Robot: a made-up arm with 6 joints. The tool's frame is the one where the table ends. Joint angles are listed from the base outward.
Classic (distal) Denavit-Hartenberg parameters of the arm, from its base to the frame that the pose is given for. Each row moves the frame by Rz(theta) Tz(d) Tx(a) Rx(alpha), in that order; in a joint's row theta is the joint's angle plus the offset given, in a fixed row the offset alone. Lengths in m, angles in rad.
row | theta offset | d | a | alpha
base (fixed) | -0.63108 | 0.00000 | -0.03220 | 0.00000
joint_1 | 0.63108 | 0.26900 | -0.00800 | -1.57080
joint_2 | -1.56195 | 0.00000 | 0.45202 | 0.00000
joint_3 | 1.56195 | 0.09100 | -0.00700 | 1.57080
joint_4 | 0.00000 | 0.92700 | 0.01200 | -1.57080
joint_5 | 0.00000 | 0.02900 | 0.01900 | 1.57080
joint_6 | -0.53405 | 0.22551 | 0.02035 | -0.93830
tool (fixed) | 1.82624 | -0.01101 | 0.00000 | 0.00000
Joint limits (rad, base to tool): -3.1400..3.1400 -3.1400..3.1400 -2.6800..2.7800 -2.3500..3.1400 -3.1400..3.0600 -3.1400..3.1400
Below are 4 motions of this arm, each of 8 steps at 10 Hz.
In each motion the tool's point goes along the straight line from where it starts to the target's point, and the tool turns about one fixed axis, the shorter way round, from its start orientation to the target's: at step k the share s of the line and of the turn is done. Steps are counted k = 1, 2, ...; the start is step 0. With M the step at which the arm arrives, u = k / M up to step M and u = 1 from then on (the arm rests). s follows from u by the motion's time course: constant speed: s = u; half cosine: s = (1 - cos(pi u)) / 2; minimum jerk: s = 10 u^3 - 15 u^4 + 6 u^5.
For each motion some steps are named. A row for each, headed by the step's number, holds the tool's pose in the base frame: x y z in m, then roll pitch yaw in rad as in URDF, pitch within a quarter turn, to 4 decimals.
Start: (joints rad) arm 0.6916 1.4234 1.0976 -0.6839 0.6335 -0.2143
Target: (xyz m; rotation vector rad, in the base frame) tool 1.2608 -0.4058 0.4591 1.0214 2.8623 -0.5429
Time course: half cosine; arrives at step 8
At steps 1, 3, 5, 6, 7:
1: 0.7450 0.5932 -0.5847 -2.5387 -0.5254 2.9525
3: 0.8901 0.3122 -0.2911 -2.5892 -0.3187 2.8323
5: 1.0953 -0.0852 0.1242 -2.6989 -0.0394 2.6520
6: 1.1823 -0.2537 0.3002 -2.7601 0.0720 2.5667
7: 1.2404 -0.3663 0.4178 -2.8066 0.1432 2.5054

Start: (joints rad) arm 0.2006 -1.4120 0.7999 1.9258 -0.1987 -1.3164
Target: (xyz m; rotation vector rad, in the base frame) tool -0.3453 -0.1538 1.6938 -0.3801 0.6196 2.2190
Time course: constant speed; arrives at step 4
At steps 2, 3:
2: -0.7394 -0.1483 1.4841 -0.0225 0.7045 2.0886
3: -0.5424 -0.1511 1.5890 0.1838 0.5989 2.2551

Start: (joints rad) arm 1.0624 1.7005 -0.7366 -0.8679 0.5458 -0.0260
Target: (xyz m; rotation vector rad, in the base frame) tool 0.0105 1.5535 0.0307 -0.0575 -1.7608 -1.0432
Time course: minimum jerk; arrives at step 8
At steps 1, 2, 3, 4, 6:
1: 0.6603 1.2367 0.7391 2.4846 0.6421 -3.0557
2: 0.6025 1.2648 0.6762 2.4470 0.4940 -3.0424
3: 0.4892 1.3201 0.5526 2.3727 0.2049 -3.0018
4: 0.3407 1.3925 0.3907 2.2580 -0.1673 -2.9168
6: 0.0789 1.5202 0.1052 1.8868 -0.7734 -2.5808

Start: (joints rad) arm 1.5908 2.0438 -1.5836 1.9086 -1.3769 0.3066
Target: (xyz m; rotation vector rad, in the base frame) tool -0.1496 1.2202 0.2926 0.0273 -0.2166 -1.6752
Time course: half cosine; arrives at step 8
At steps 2, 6, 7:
2: 0.0254 0.9455 0.8462 -0.8565 -0.0976 -2.0253
6: -0.1196 1.1731 0.3876 -0.0136 -0.0832 -1.7438
7: -0.1418 1.2080 0.3173 0.1149 -0.1018 -1.7034

